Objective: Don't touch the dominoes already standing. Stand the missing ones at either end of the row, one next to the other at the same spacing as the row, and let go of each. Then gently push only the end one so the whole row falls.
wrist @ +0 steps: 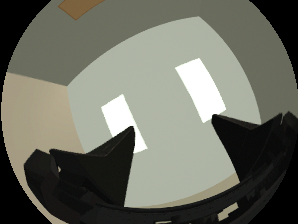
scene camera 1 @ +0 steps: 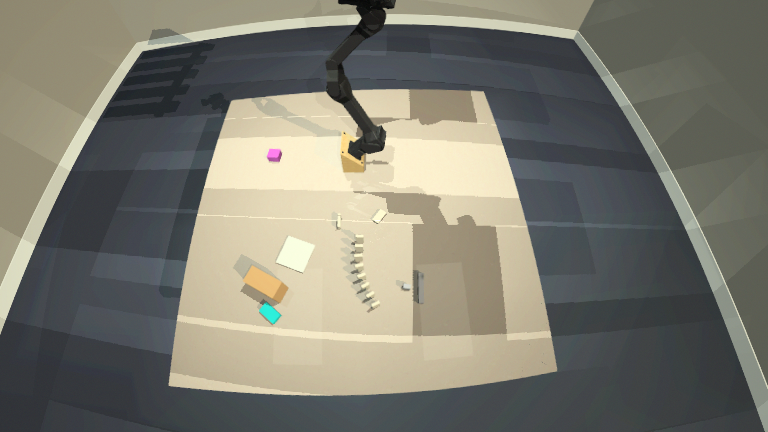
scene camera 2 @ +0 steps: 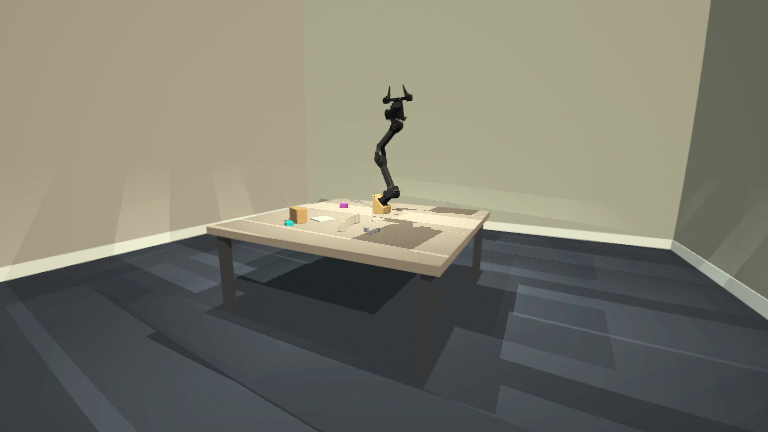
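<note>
There's an orange box here and a white flat square, and as for the gripper, it's open and holding nothing.
</note>
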